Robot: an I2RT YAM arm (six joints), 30 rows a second.
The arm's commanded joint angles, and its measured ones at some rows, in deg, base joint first. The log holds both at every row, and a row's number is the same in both.
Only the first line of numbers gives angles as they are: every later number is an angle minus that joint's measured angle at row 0.
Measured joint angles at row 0:
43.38 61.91 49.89 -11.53 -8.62 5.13
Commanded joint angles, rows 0 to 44:
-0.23 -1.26 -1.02 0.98 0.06 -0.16
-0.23 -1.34 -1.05 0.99 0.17 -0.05
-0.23 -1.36 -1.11 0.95 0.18 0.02
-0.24 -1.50 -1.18 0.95 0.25 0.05
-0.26 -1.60 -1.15 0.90 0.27 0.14
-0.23 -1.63 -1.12 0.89 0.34 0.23
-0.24 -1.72 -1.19 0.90 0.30 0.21
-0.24 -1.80 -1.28 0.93 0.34 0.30
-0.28 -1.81 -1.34 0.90 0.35 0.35
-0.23 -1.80 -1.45 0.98 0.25 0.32
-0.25 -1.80 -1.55 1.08 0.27 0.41
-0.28 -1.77 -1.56 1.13 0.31 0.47
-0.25 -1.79 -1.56 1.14 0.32 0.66
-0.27 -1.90 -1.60 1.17 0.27 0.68
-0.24 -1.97 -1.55 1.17 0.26 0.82
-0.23 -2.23 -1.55 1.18 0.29 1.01
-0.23 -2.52 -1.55 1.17 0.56 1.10
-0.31 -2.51 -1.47 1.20 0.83 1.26
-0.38 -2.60 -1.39 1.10 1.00 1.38
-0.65 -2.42 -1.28 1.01 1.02 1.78
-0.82 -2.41 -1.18 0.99 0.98 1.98
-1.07 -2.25 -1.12 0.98 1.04 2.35
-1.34 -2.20 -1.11 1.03 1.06 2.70
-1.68 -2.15 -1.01 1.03 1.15 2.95
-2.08 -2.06 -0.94 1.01 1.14 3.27
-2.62 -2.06 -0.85 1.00 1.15 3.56
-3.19 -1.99 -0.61 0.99 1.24 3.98
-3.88 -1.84 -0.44 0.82 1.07 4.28
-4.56 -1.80 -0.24 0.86 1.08 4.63
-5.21 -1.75 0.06 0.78 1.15 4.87
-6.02 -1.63 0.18 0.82 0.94 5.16
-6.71 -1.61 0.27 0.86 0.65 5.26
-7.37 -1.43 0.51 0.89 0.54 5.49
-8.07 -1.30 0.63 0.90 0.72 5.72
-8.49 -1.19 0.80 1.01 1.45 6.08
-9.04 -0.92 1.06 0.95 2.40 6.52
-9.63 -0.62 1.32 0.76 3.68 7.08
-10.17 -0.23 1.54 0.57 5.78 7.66
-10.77 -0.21 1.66 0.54 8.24 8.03
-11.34 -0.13 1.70 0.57 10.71 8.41
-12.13 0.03 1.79 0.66 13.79 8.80
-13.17 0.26 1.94 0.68 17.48 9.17
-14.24 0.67 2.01 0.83 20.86 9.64
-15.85 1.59 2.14 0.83 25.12 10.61
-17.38 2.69 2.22 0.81 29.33 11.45
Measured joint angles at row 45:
-14.34 0.85 0.52 0.02 15.82 8.39
